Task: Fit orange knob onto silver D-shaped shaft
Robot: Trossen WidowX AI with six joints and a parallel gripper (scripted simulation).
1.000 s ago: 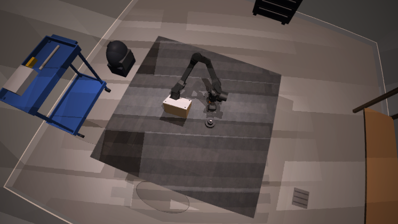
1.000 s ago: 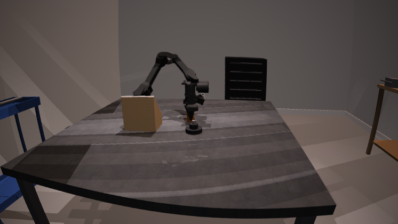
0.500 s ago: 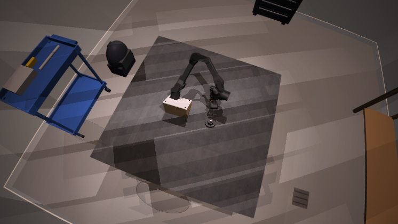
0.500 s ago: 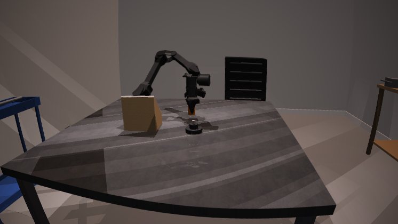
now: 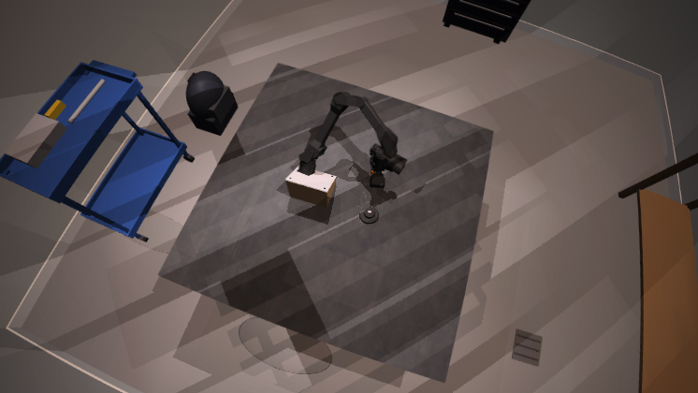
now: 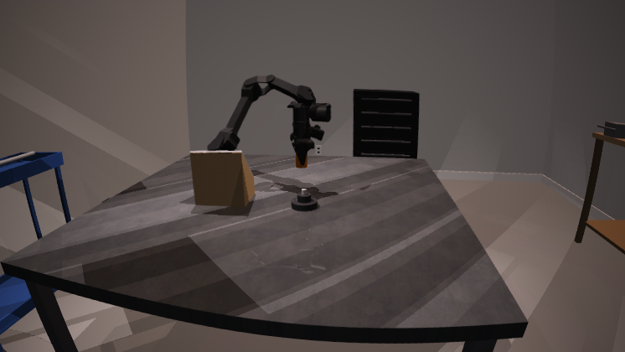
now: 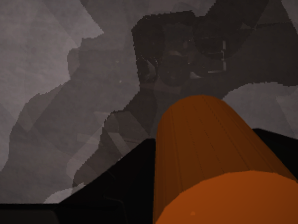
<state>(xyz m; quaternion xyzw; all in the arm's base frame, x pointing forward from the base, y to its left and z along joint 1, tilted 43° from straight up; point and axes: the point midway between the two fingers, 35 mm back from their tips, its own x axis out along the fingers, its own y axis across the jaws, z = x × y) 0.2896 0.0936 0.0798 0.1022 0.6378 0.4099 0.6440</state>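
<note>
Right now my gripper tip is 50 mm short of the round dark pedestal, 150 mm to the left of it and 70 mm above it. Round my gripper tip: orange knob (30 mm above).
</note>
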